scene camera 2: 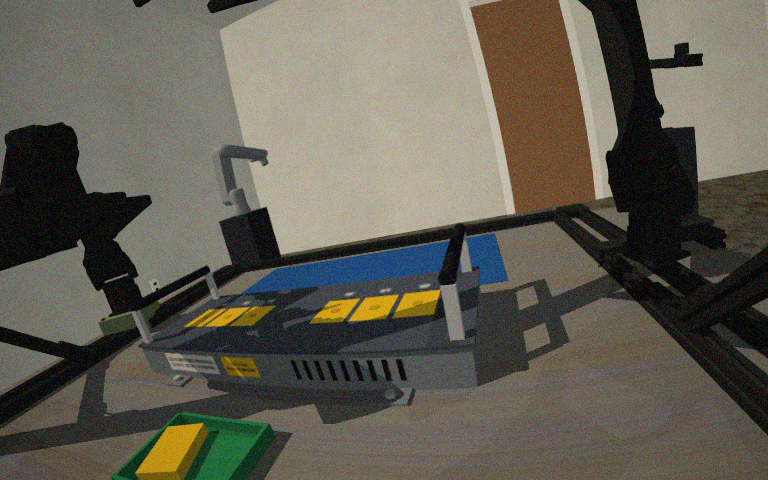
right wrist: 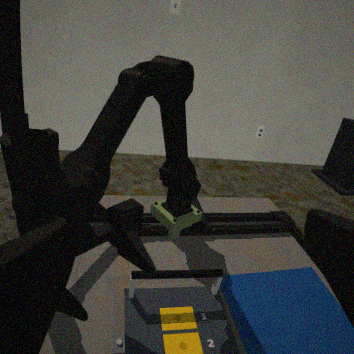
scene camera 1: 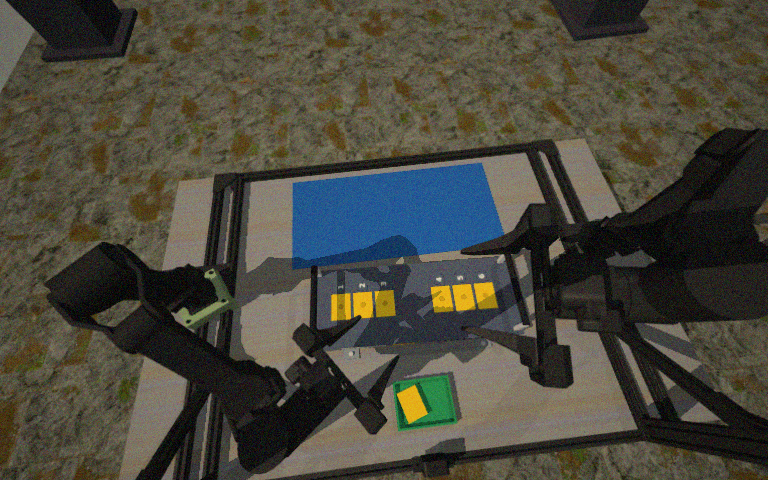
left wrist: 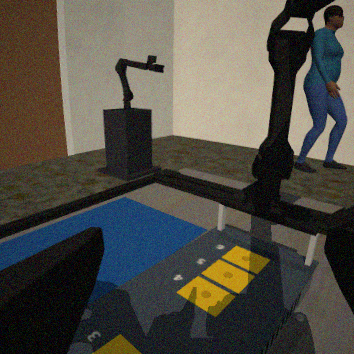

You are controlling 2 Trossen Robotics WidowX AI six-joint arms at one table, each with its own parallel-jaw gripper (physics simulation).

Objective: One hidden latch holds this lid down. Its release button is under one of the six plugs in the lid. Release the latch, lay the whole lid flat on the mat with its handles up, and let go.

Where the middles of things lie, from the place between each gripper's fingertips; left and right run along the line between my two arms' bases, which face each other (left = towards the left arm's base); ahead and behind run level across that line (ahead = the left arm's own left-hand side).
The green tray (scene camera 2: 230, 441) is 110 mm behind my left hand, 70 mm to the right of it and 230 mm below it. Round my left hand: blue mat (scene camera 1: 335, 221): 360 mm ahead, 80 mm to the right, 230 mm below.
My right gripper is now 120 mm past the green tray, 30 mm to the right of it and 400 mm above it. Round my right hand: blue mat 350 mm ahead, 20 mm to the left, 410 mm below.
